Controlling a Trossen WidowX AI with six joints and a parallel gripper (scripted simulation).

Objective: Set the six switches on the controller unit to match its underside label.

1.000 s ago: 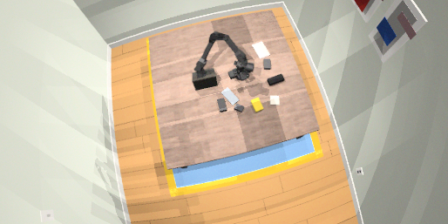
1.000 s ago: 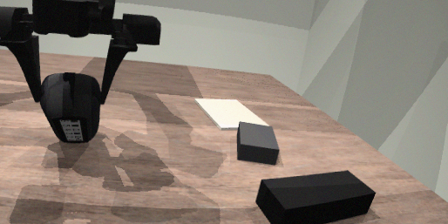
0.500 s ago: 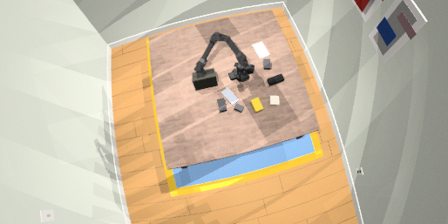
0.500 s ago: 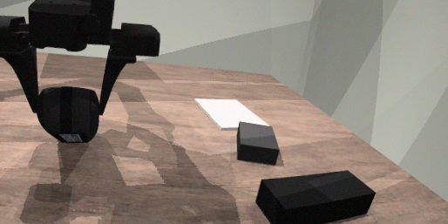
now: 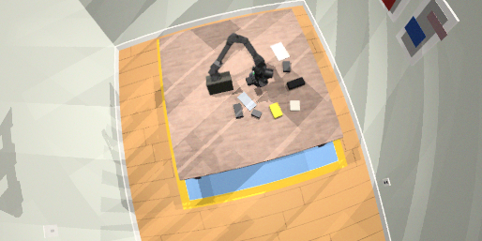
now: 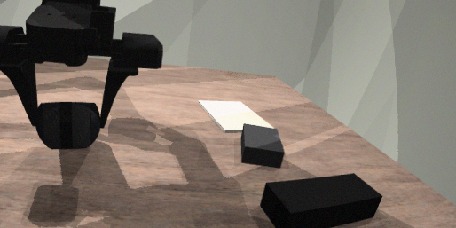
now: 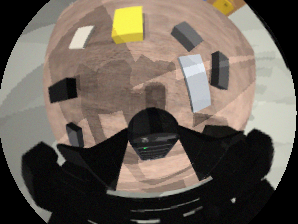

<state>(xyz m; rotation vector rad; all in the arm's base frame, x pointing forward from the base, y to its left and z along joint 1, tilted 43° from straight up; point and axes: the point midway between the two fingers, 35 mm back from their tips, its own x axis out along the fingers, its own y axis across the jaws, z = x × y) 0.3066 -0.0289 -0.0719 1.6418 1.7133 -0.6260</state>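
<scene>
Now: gripper tip 120 mm past the pale grey plate, 100 mm to the left of it and 70 mm above it. Also, from my gripper tip: yellow block: 80 mm ahead, 230 mm to the right, 60 mm below; long black block: 290 mm ahead, 50 mm to the right, 60 mm below; dark grey block: 270 mm ahead, 110 mm to the left, 60 mm below.
</scene>
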